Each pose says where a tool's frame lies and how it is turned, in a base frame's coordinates. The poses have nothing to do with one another.
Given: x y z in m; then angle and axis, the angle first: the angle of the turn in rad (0 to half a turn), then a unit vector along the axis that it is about.
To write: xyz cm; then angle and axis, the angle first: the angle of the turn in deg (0 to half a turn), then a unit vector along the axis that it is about. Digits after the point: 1 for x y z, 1 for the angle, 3 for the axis.
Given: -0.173, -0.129, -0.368, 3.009, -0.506, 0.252, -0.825
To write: -17.3, -12.9, -36.8, 172.4, -0.506, 0.252, -0.825
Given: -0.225, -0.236, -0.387, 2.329, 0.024, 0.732, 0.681
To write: -22.5, -23.6, -38.7, 133.4, 0.024, 0.732, 0.681
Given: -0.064, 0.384, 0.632, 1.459, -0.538, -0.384, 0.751
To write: -6.4, 38.4, 63.2, 83.6, -0.538, -0.384, 0.751
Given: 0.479, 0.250, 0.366, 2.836, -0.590, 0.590, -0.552
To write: 47.9, 25.0, 36.6, 162.5, -0.590, 0.590, -0.552
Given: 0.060, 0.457, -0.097, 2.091, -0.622, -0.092, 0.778
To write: 6.0, 45.7, -9.7, 119.8, -0.622, -0.092, 0.778
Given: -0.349, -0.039, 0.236, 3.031, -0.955, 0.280, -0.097
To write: -34.9, -3.9, 23.6, 173.7, -0.955, 0.280, -0.097
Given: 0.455, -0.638, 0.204, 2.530, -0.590, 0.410, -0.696
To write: 45.5, -63.8, 20.4, 145.0, -0.590, 0.410, -0.696
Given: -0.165, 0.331, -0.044, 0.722, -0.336, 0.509, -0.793
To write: -16.5, 33.1, -4.4, 41.4, -0.336, 0.509, -0.793
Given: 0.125, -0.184, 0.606, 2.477, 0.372, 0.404, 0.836
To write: 12.5, -18.4, 60.6, 141.9, 0.372, 0.404, 0.836
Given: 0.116, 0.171, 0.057, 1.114, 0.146, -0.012, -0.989
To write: 11.6, 17.1, 5.7, 63.8, 0.146, -0.012, -0.989
